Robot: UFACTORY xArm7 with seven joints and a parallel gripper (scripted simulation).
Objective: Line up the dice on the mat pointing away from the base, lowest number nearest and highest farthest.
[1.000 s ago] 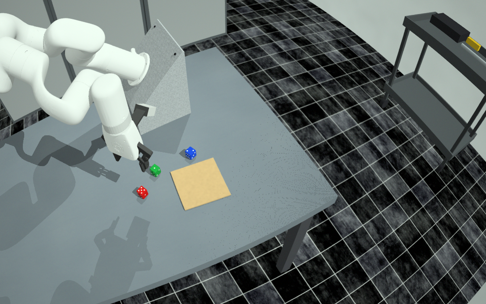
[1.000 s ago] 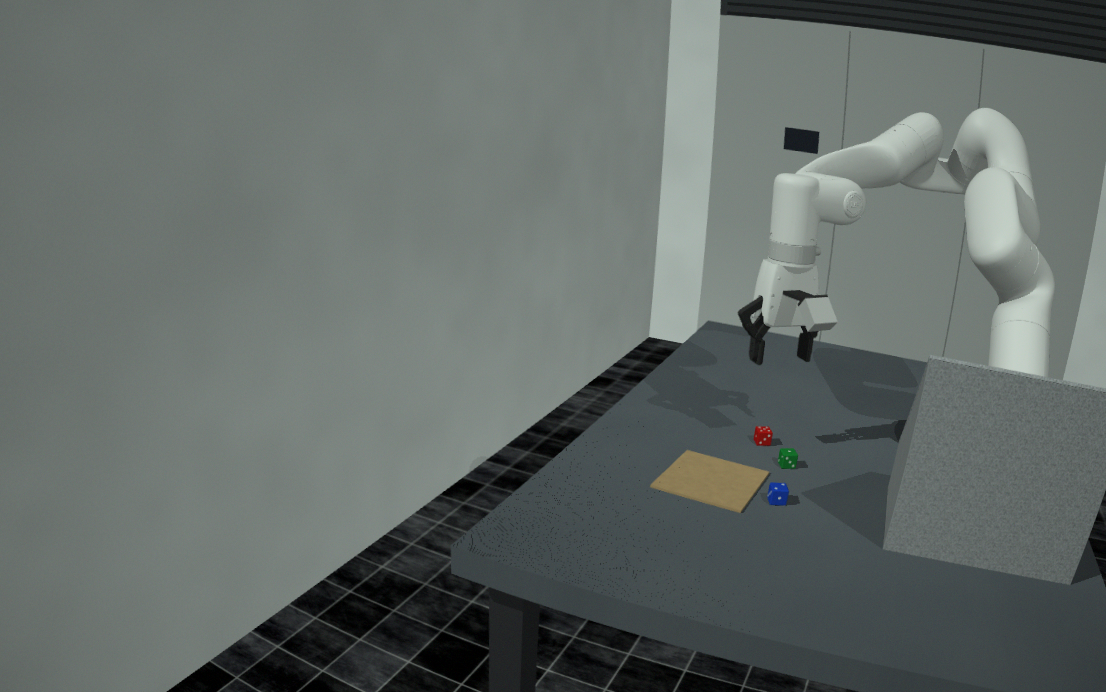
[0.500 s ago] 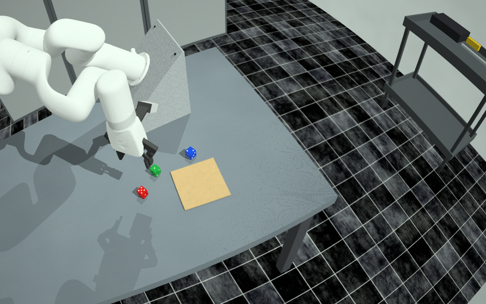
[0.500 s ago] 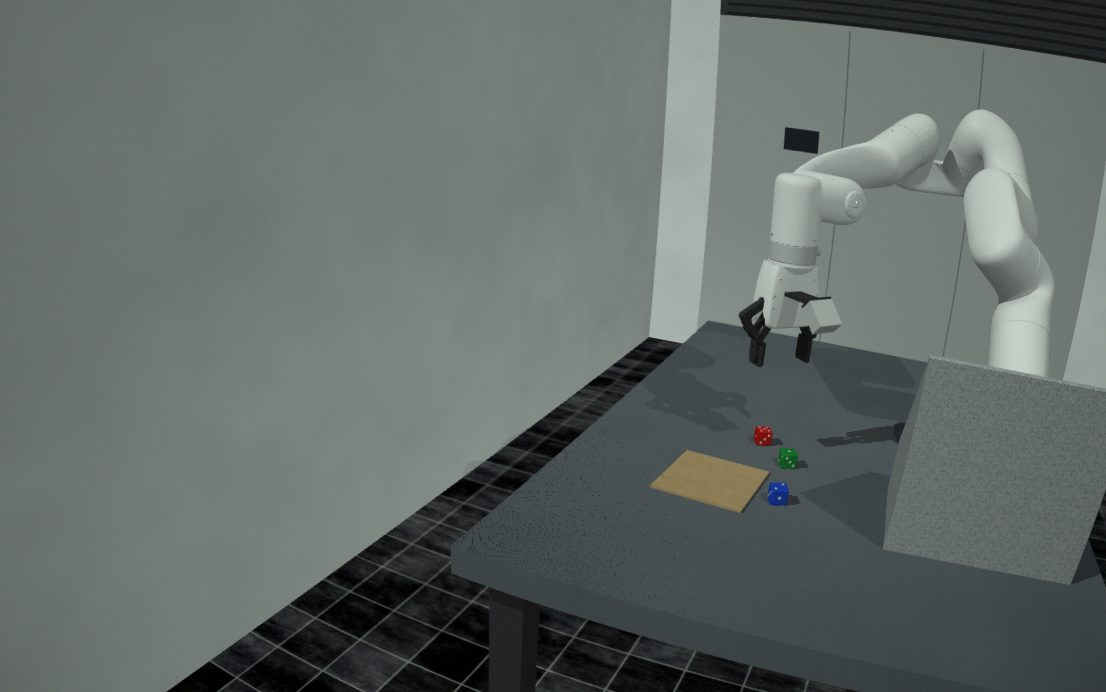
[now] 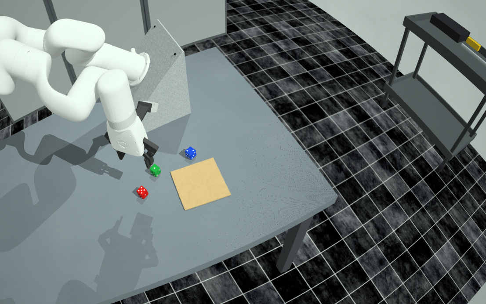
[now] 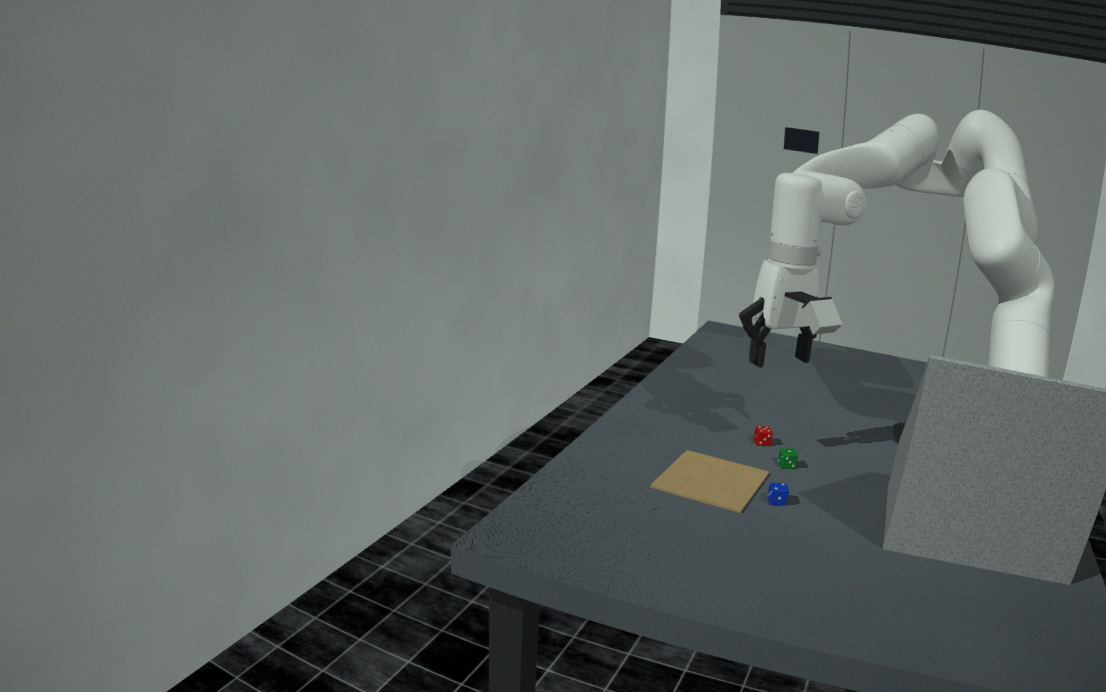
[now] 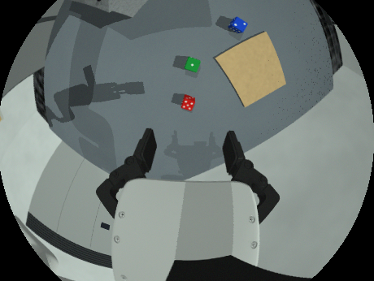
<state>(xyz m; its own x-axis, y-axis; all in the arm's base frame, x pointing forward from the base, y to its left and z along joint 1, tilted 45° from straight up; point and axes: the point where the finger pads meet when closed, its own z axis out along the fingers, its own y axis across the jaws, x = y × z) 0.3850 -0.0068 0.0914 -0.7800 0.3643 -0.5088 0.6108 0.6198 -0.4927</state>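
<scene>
Right now my hand is 10 mm short of the red die, 20 mm to the left of it and 150 mm above it. Round my hand: green die 50 mm behind, 40 mm to the left, 150 mm below; then tan mat 30 mm ahead, 160 mm to the left, 160 mm below; then blue die 70 mm behind, 160 mm to the left, 150 mm below.
</scene>
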